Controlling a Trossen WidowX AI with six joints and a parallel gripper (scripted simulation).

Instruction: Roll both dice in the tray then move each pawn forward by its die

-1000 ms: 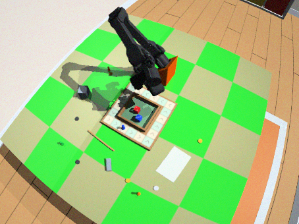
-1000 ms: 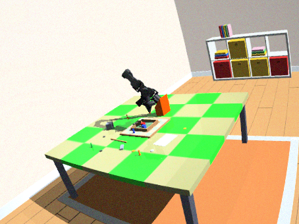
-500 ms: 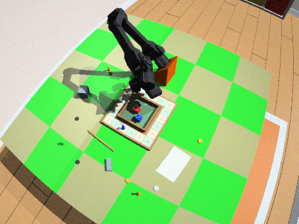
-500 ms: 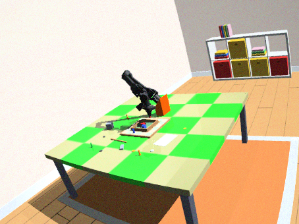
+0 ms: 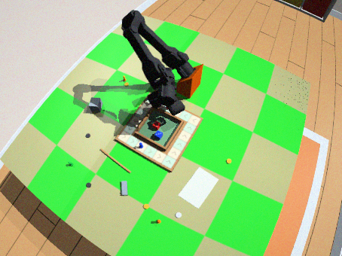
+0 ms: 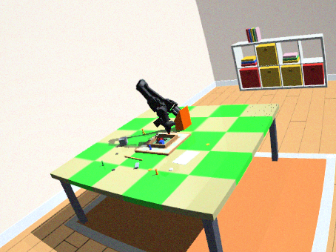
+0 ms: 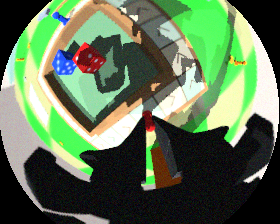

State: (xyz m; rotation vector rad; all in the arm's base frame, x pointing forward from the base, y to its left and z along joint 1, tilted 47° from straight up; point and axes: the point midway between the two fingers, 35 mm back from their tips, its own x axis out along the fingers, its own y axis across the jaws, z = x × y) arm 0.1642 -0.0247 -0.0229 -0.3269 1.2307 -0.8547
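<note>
Now: the red pawn 1 cm above my gripper tip. The rest, counted from my gripper tip: green tray 11 cm ahead, 3 cm to the left, 2 cm below; then blue pawn 22 cm ahead, 2 cm to the left; then grey cube 20 cm ahead, 29 cm to the right.
</note>
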